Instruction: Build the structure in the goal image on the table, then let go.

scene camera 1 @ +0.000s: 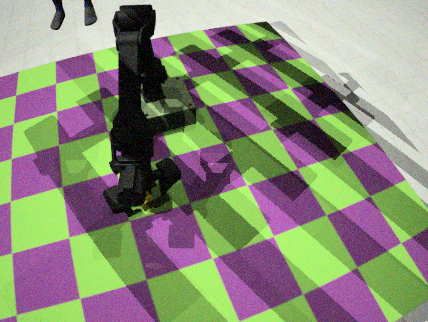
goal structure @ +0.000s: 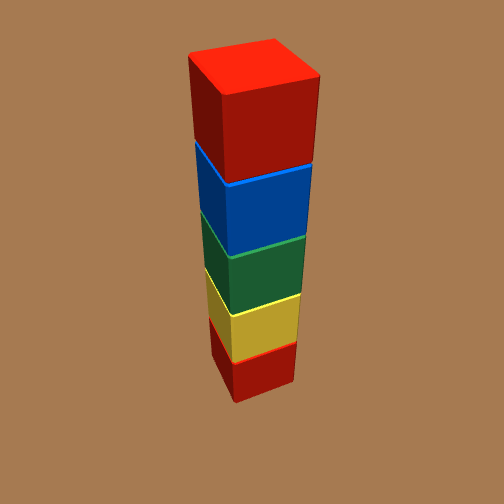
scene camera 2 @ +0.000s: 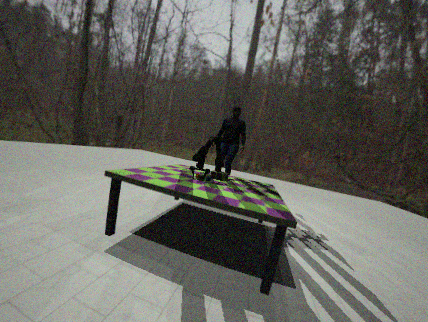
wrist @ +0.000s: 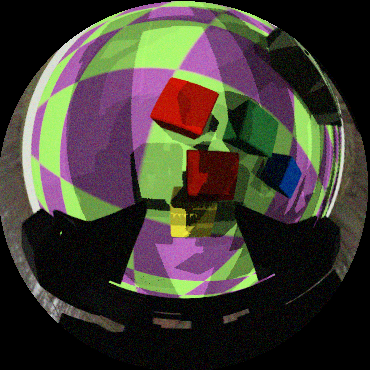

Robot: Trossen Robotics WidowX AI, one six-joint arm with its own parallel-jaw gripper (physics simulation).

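Pixels of known places: gripper, fingertip midpoint: (scene camera 1: pixel 147 202) (scene camera 2: pixel 198 178) (wrist: pixel 192 207); arm's base at its link origin: (scene camera 1: pixel 152 94) (scene camera 2: pixel 218 171).
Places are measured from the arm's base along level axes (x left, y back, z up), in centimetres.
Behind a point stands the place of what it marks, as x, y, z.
My gripper (scene camera 1: pixel 141 202) @(-12.2, -32.4, -6.4) (wrist: pixel 192 207) @(-12.2, -32.4, -6.4) is open and low over the table. A yellow cube (wrist: pixel 192 221) @(-12.5, -32.2, -4.0) lies between the open fingers in the wrist view, partly in shadow. One red cube (wrist: pixel 217 175) @(-12.0, -28.5, -4.0) lies close behind the yellow cube. A second red cube (wrist: pixel 185 106) @(-15.0, -25.0, -3.9) lies farther up and left, turned at an angle. A green cube (wrist: pixel 260 129) @(-9.8, -24.4, -4.0) is to the right of the red cubes, and a blue cube (wrist: pixel 284 175) @(-5.5, -26.5, -4.0) is at the far right of the group. In scene camera 1 the arm and fingers hide most of the cubes.
The checkered purple and green table (scene camera 1: pixel 45 280) @(-42.7, -43.7, -7.3) (scene camera 2: pixel 180 188) @(-11.5, -77.2, -7.2) bears broad shadows. The arm's grey base block (scene camera 1: pixel 172 117) @(2.9, -10.1, -2.1) stands behind and right of the gripper in scene camera 1. A person (scene camera 2: pixel 233 135) stands behind the table.
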